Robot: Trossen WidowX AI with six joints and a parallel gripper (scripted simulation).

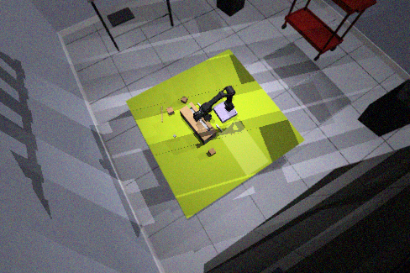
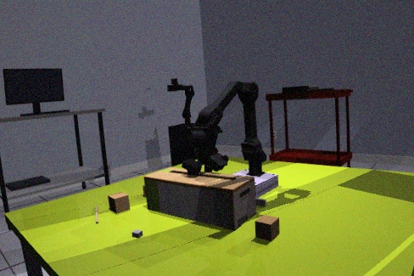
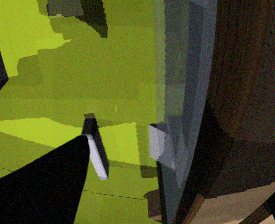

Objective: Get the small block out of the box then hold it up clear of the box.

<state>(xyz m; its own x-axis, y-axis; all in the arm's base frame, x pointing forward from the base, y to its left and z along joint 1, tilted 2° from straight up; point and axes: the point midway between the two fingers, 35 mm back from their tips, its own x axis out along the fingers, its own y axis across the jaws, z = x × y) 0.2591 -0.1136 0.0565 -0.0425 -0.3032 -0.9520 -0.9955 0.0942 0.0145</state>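
Right now my gripper tip is 50 mm short of the tan block and 30 mm to the left of it. From my gripper tip the other things lie so: long brown box (40 mm ahead, 40 mm to the left, 20 mm below); then thin stick (260 mm ahead, 300 mm to the right, 80 mm below).
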